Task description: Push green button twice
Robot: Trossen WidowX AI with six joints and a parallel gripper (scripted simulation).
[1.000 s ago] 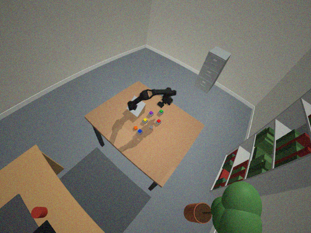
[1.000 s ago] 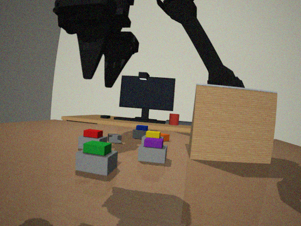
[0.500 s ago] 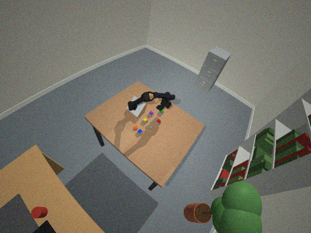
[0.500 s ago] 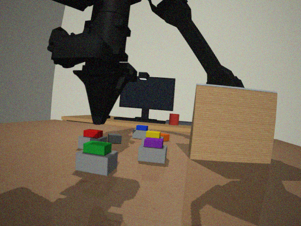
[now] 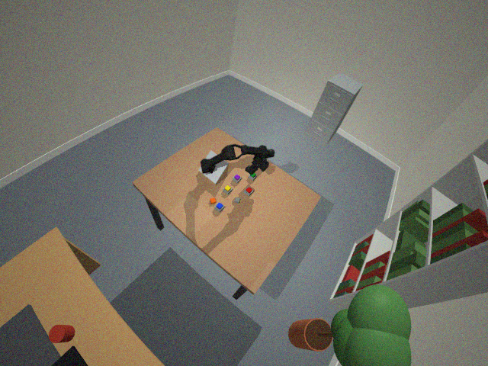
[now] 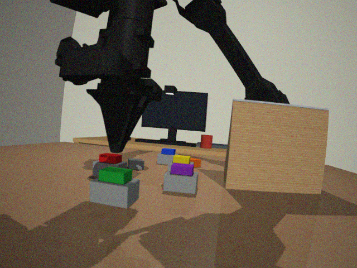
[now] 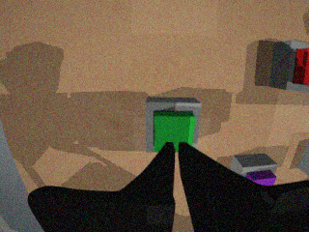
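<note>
Right now my gripper tip is 3 cm above the green button. Also, from my gripper tip: red button 14 cm to the right, 5 cm ahead, 3 cm below; yellow button 23 cm to the right, 7 cm behind, 3 cm below; purple button 10 cm to the right, 8 cm behind, 3 cm below.
</note>
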